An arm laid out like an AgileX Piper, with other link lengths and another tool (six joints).
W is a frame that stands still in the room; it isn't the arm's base.
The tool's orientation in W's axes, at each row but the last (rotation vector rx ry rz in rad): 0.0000, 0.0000, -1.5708; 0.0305, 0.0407, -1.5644; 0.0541, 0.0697, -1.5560; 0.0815, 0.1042, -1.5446; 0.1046, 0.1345, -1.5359; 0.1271, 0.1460, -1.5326; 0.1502, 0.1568, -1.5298; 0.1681, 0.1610, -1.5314; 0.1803, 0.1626, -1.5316; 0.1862, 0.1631, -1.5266
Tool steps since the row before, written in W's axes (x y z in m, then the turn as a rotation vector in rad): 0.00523, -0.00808, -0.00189, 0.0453, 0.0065, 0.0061; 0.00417, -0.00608, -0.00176, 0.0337, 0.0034, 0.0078; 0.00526, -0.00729, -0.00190, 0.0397, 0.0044, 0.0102; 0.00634, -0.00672, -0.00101, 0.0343, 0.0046, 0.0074; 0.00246, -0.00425, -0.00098, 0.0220, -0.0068, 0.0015; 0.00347, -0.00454, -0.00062, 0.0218, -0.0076, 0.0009; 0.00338, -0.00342, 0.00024, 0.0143, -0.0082, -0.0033; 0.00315, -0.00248, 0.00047, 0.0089, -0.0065, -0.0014; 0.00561, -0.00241, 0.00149, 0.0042, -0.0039, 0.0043; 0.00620, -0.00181, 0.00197, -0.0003, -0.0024, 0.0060
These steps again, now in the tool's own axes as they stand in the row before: 0.00808, 0.00523, -0.00189, -0.0065, 0.0453, 0.0061; 0.00618, 0.00414, -0.00145, -0.0035, 0.0337, 0.0079; 0.00749, 0.00517, -0.00126, -0.0047, 0.0397, 0.0102; 0.00694, 0.00618, -0.00011, -0.0046, 0.0343, 0.0073; 0.00442, 0.00234, -0.00027, 0.0071, 0.0217, 0.0030; 0.00469, 0.00332, 0.00023, 0.0080, 0.0215, 0.0025; 0.00342, 0.00326, 0.00093, 0.0092, 0.0140, -0.0015; 0.00243, 0.00307, 0.00097, 0.0069, 0.0087, 0.0000; 0.00221, 0.00555, 0.00194, 0.0030, 0.0041, 0.0050; 0.00157, 0.00617, 0.00226, 0.0010, -0.0003, 0.0064
